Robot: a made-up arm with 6 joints.
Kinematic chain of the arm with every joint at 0, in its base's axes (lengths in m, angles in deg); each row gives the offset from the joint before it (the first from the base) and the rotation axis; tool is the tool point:
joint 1: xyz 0 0 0.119 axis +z
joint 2: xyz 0 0.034 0 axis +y
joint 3: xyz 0 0 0.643 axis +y
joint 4: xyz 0 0 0.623 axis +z
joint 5: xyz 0 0 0 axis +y
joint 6: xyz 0 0 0.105 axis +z
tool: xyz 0 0 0
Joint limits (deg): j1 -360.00..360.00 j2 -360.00..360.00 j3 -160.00..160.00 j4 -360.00..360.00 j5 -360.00..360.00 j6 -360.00..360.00
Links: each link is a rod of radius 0.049 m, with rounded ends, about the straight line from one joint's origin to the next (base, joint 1, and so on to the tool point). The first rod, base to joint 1, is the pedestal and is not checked.
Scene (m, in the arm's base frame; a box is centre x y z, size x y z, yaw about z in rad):
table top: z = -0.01
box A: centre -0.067 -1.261 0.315 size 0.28 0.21 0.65 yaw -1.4
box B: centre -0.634 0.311 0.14 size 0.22 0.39 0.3 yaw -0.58
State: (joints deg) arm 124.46 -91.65 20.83 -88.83 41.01 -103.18
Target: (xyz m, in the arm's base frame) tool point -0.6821 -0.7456 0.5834
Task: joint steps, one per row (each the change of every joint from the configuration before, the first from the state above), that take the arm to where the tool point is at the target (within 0.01 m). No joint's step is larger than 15 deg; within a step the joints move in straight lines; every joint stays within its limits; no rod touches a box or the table.
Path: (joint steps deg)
1: -4.81 13.80 -10.49 5.36 7.89 -2.46
2: -4.82 13.79 -10.49 5.37 7.89 -2.46
3: -4.81 13.80 -10.50 5.36 7.89 -2.46
4: -4.82 13.80 -10.49 5.36 7.89 -2.46
5: -12.23 0.67 -8.09 -6.89 -0.78 1.96
6: -12.23 0.66 -8.08 -6.90 -0.78 1.97
7: -12.23 0.67 -8.09 -6.89 -0.78 1.97
8: -12.23 0.67 -8.09 -6.90 -0.77 1.97
9: -12.24 0.67 -8.08 -6.89 -0.78 1.97

